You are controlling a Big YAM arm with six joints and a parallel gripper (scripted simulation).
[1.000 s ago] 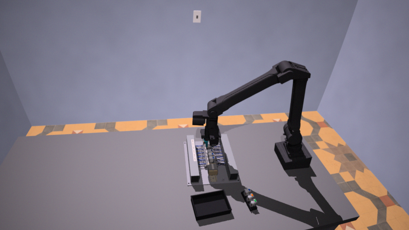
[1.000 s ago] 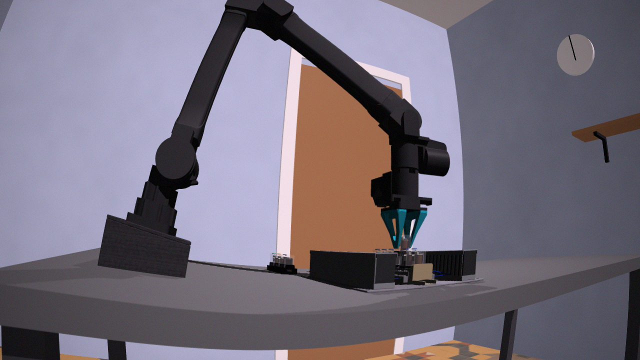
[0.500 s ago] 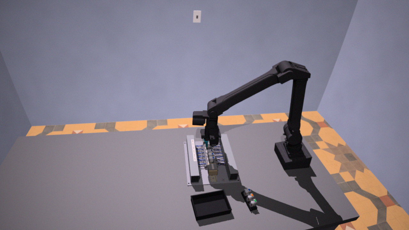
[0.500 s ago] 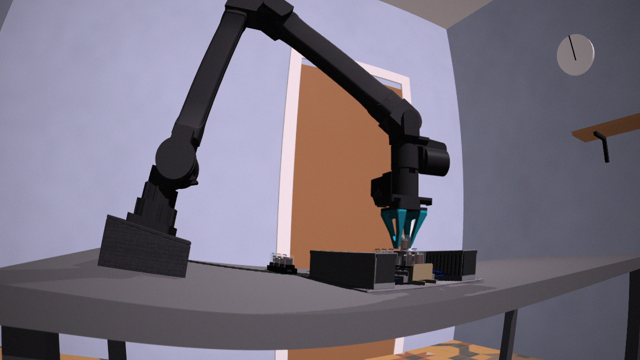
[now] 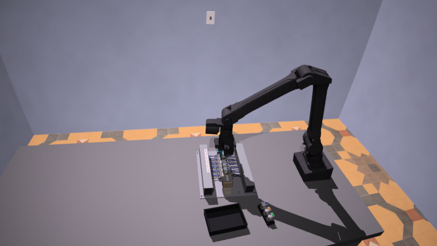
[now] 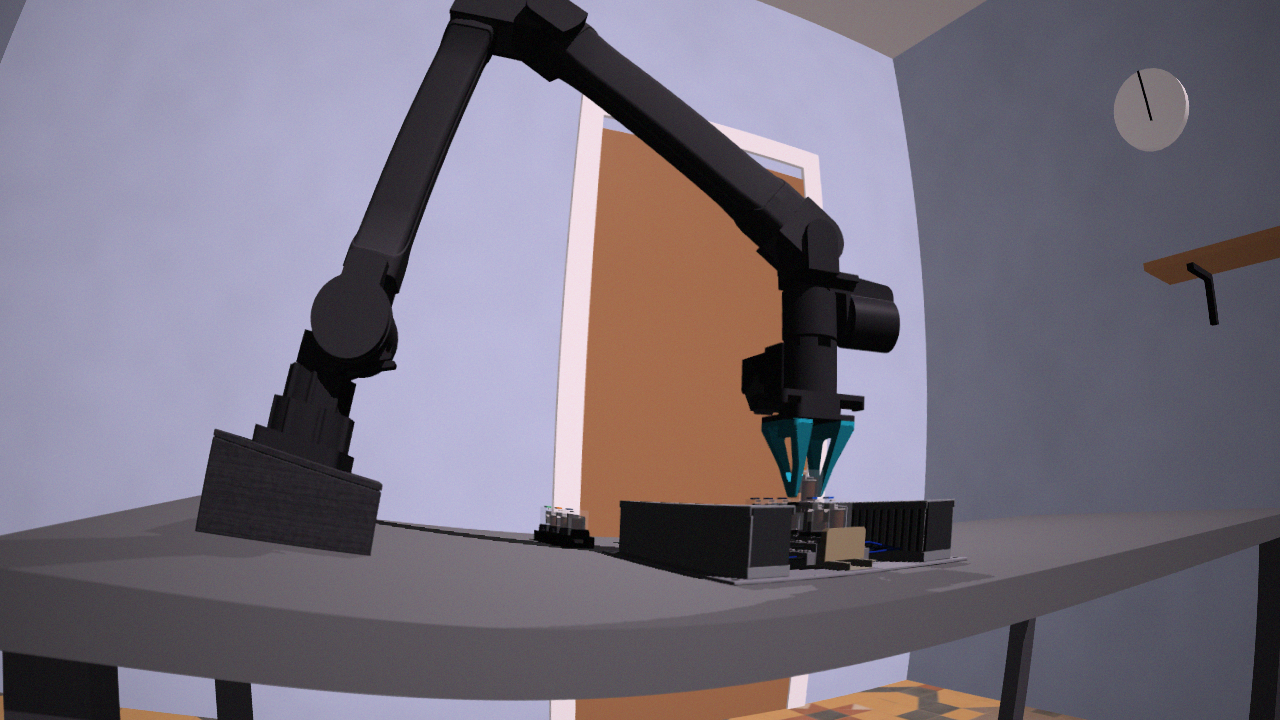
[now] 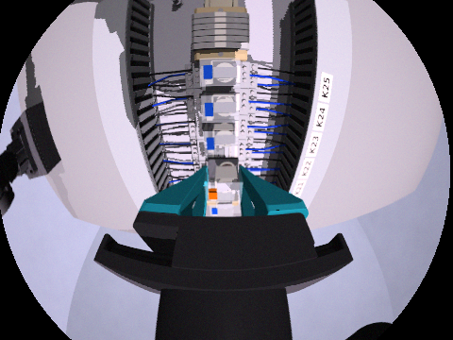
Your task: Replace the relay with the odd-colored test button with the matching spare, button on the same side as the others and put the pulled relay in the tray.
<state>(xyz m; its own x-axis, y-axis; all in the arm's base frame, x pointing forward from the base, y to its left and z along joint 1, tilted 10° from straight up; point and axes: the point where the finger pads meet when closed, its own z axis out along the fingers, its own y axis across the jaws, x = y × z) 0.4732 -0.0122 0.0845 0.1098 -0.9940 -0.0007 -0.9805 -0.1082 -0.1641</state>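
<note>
Right now my hand is 330 mm to the right of the black tray and 60 mm above it.
</note>
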